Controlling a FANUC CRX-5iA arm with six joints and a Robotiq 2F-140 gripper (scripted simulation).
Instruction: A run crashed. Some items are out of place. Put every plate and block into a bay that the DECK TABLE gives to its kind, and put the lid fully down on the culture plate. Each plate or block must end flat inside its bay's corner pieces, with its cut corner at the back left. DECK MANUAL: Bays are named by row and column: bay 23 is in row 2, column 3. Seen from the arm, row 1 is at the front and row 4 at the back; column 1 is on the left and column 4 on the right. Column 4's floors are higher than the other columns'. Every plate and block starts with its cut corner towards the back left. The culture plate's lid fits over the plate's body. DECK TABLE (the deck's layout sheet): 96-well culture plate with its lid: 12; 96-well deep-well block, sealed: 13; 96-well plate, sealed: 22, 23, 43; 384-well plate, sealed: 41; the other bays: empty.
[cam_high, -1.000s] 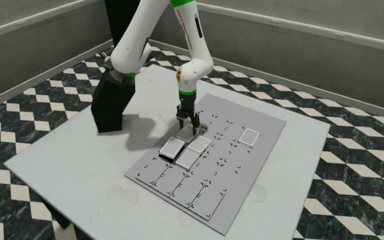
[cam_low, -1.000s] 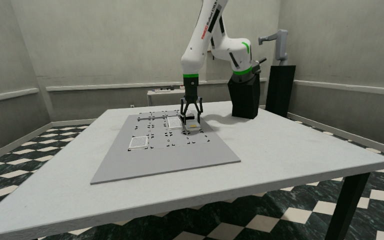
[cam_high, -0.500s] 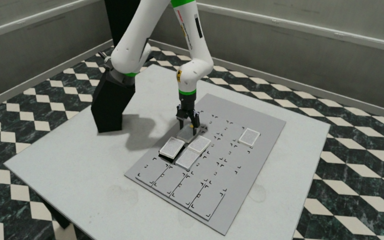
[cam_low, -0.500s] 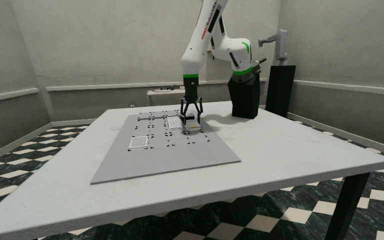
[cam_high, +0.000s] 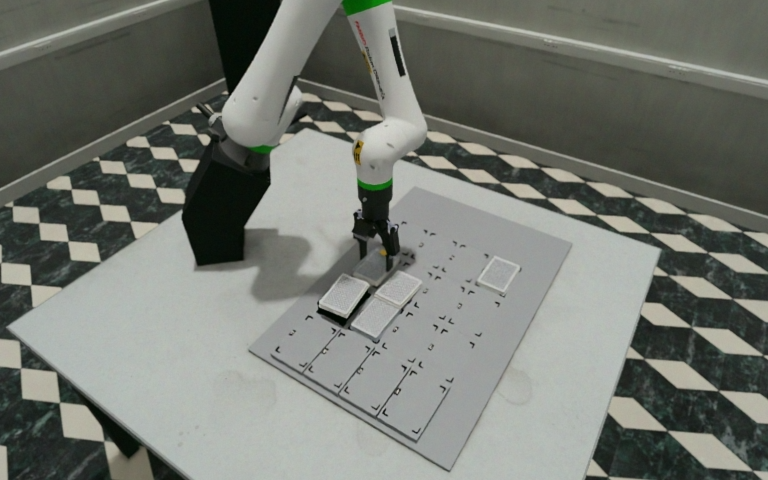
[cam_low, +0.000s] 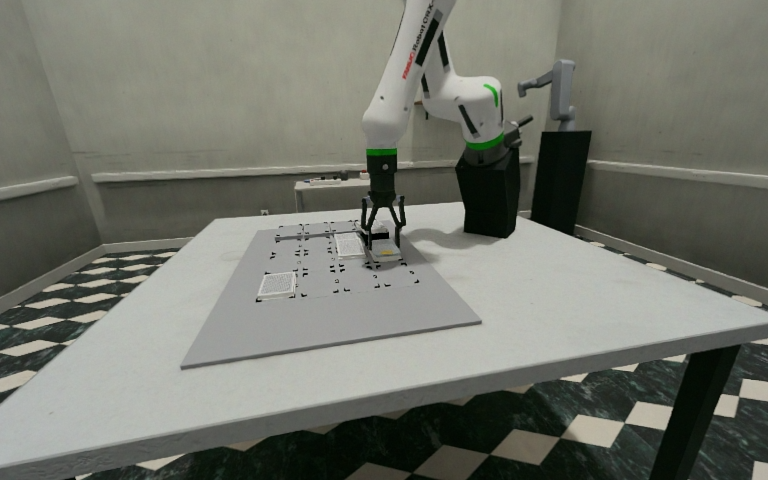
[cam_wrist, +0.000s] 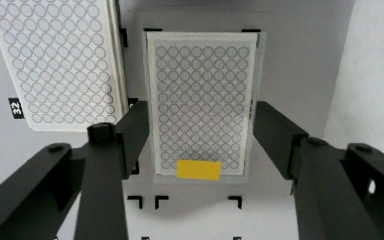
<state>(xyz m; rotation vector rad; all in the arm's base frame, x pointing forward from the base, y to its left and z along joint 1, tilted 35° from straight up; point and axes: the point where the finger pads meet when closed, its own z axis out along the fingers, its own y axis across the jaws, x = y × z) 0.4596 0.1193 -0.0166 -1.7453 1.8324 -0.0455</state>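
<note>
Right now the lid is 2 cm below my hand. From my hand the other things lie so: 384-well plate 31 cm ahead, 18 cm to the left, 4 cm below; then black deep-well block 16 cm to the right, 3 cm below, 1 cm ahead.
</note>
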